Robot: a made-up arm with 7 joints. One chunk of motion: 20 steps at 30 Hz.
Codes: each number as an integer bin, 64 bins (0 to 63) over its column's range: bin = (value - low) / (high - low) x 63, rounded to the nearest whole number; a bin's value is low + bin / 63 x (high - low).
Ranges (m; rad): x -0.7..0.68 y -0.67..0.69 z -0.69..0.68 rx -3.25..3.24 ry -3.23..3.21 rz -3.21..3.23
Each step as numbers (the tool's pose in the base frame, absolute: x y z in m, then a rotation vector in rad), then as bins.
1 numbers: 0.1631 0.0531 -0.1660 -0.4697 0.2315 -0.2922
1 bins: 39 33 24 27 34 29
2 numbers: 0.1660 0.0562 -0.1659 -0.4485 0.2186 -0.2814
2 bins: 40 34 24 27 34 29
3 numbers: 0.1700 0.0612 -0.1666 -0.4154 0.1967 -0.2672
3 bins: 40 34 24 28 34 29
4 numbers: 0.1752 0.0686 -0.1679 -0.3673 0.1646 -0.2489
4 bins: 40 34 24 28 33 29
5 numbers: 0.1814 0.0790 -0.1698 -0.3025 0.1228 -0.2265
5 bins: 40 35 24 29 33 29
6 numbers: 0.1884 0.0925 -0.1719 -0.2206 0.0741 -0.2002
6 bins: 41 35 24 29 32 29
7 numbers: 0.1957 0.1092 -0.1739 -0.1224 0.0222 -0.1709
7 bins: 41 36 24 30 32 30
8 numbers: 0.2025 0.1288 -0.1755 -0.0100 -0.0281 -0.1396
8 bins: 41 37 24 31 31 30
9 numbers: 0.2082 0.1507 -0.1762 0.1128 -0.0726 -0.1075
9 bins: 41 38 24 33 31 30
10 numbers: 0.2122 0.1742 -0.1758 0.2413 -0.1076 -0.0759
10 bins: 42 39 24 34 31 31
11 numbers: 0.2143 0.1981 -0.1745 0.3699 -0.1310 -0.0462
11 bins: 42 40 24 35 30 31
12 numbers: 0.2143 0.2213 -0.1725 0.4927 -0.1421 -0.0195
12 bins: 42 41 24 36 30 31
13 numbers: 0.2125 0.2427 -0.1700 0.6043 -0.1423 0.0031
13 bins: 42 42 24 37 30 31
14 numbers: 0.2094 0.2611 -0.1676 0.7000 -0.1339 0.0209
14 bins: 42 43 24 38 30 32
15 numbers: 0.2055 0.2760 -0.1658 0.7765 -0.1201 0.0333
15 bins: 41 44 24 39 30 32
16 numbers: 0.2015 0.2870 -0.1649 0.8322 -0.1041 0.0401
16 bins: 41 44 24 40 31 32
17 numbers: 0.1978 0.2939 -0.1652 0.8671 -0.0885 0.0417
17 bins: 41 45 24 40 31 32
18 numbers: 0.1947 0.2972 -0.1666 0.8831 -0.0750 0.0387
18 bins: 41 45 24 40 31 32
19 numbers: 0.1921 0.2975 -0.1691 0.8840 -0.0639 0.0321
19 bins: 41 45 24 40 31 32
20 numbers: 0.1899 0.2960 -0.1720 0.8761 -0.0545 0.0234
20 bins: 41 45 24 40 31 32
